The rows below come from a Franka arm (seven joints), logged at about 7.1 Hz.
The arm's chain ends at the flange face. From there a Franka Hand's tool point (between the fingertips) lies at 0.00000 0.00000 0.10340 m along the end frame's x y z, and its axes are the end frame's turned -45 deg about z.
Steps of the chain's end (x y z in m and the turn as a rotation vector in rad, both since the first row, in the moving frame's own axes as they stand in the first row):
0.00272, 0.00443, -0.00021, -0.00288, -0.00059, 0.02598
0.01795, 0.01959, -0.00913, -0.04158, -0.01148, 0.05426
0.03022, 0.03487, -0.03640, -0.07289, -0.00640, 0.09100
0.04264, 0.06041, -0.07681, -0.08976, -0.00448, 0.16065
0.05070, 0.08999, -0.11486, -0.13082, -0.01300, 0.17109
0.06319, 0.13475, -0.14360, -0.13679, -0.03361, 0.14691
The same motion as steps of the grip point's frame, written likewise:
-0.00147, 0.00522, -0.00021, -0.00162, -0.00245, 0.02598
-0.00510, 0.02864, -0.00923, -0.02128, -0.03752, 0.05426
-0.00929, 0.05061, -0.03668, -0.04702, -0.05607, 0.09100
-0.01992, 0.07852, -0.07723, -0.06030, -0.06664, 0.16065
-0.03895, 0.10713, -0.11575, -0.08331, -0.10170, 0.17109
-0.06353, 0.14654, -0.14462, -0.07296, -0.12049, 0.14691

